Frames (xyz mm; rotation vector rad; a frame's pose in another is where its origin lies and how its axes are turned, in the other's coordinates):
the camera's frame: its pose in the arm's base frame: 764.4 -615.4 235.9 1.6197 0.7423 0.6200
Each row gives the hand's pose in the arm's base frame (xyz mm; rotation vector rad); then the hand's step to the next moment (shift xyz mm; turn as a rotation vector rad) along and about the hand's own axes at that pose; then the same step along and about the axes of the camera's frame.
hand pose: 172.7 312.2 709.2 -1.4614 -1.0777 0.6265
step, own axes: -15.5 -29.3 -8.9 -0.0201 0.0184 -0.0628
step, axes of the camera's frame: -19.8 27.8 3.4 -0.0015 0.0026 0.0684
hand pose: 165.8 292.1 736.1 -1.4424 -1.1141 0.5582
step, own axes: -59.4 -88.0 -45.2 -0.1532 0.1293 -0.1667
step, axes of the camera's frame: -73.7 83.4 30.5 -0.0731 -0.0873 0.2345
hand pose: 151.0 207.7 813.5 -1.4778 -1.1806 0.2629
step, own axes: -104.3 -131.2 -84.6 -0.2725 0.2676 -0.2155
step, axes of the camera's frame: -153.0 99.0 45.1 -0.1130 -0.2224 0.3607
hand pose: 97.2 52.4 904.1 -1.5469 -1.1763 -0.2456
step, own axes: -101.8 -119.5 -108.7 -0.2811 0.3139 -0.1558
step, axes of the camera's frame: -183.3 47.4 25.0 -0.0702 -0.2825 0.3422
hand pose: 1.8 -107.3 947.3 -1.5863 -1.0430 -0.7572
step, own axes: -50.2 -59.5 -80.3 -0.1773 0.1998 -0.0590
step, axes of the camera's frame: -111.8 1.2 1.3 -0.0155 -0.1929 0.1934
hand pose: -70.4 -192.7 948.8 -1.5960 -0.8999 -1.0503
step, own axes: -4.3 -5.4 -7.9 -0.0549 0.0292 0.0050
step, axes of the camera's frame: -10.3 -1.5 -1.5 0.0016 -0.0590 0.0203
